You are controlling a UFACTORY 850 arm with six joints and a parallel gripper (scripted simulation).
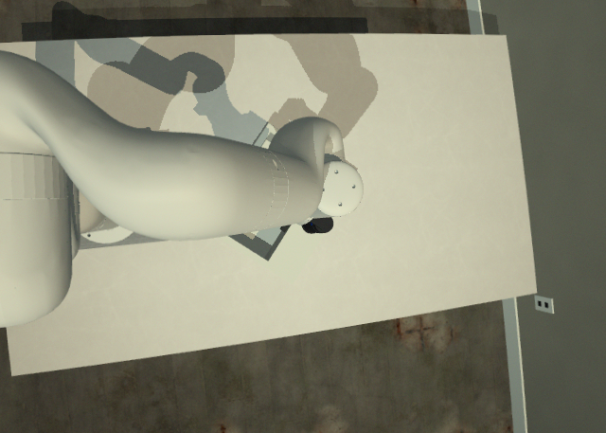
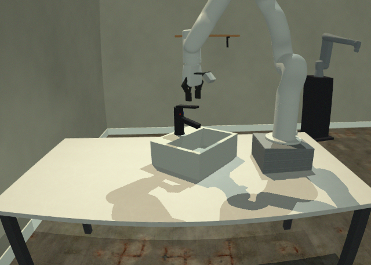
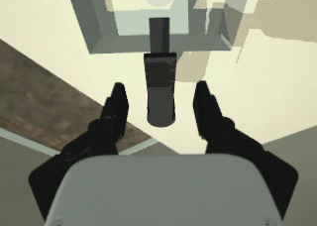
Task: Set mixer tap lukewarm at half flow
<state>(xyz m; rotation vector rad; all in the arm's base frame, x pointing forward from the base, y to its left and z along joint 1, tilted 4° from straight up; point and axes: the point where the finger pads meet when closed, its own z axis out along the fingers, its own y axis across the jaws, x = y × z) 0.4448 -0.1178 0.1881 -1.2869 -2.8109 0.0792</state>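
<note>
The lever lies 2 cm ahead of my hand, 3 cm to the right of it and 5 cm below it. Round my hand: grey sink basin (2 cm behind, 2 cm to the left, 29 cm below); then black mixer tap (4 cm ahead, 5 cm to the right, 10 cm below).
</note>
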